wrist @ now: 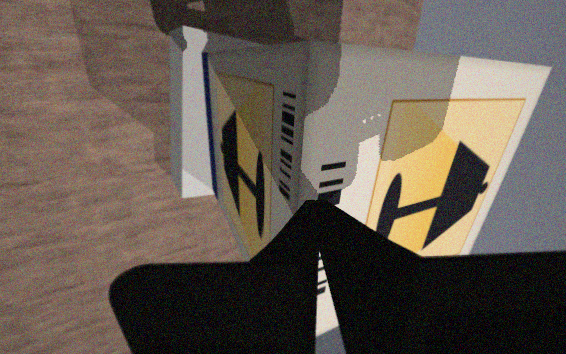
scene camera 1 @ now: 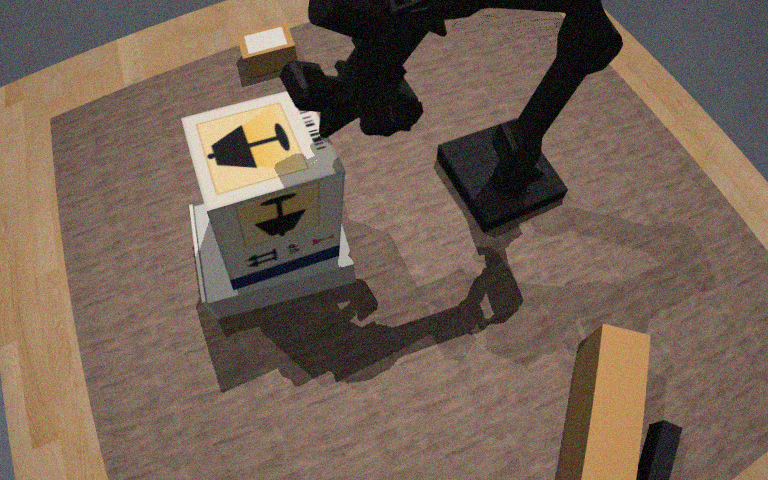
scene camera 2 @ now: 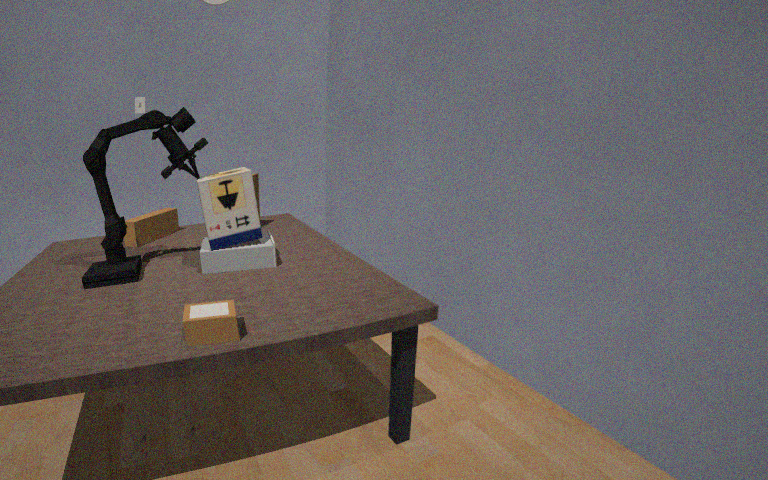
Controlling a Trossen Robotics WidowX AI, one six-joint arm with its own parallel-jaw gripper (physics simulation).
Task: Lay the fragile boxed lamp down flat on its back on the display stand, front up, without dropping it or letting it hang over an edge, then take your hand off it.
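Places are measured from the arm's base along level axes (x right, y down, z ahead), in metres.
Pixels of known places: gripper, between the fingertips: [wrist: 315, 209] [scene camera 1: 322, 135] [scene camera 2: 198, 178]; arm's base, origin of its link: [scene camera 1: 509, 182] [scene camera 2: 116, 262].
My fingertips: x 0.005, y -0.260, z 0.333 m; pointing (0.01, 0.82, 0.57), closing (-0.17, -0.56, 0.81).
Observation:
Ahead of a thing's pixels: the offset from my fingertips to its top centre. Level surfaces: height alone.
The white boxed lamp [scene camera 1: 294, 226] [scene camera 2: 229, 217] [wrist: 330, 65] stands on its blue-banded end on the white display stand [scene camera 1: 283, 291] [scene camera 2: 237, 260] [wrist: 194, 115]. In the scene camera 2 view it leans toward the arm, its lower edge sloping up away from the arm. Lamp pictures show on its top and on a side. The stand has a low raised lip at the end away from the arm. My gripper [scene camera 1: 322, 134] [scene camera 2: 198, 176] [wrist: 315, 209] is shut and empty, its tips at the box's upper edge on the arm side. Exact contact is hidden.
A small cardboard box @(dx +0.521, dy +0.237, dz +0.023 m) [scene camera 1: 267, 62] [scene camera 2: 210, 331] with a white label is on the table @(dy +0.297 m) [scene camera 1: 396, 407] [scene camera 2: 317, 294]. A long orange-brown block @(dx -0.472, dy +0.187, dz -0.273 m) [scene camera 1: 617, 396] [scene camera 2: 155, 226] is across from it. The black arm base [scene camera 1: 498, 175] [scene camera 2: 112, 271] is beside the stand.

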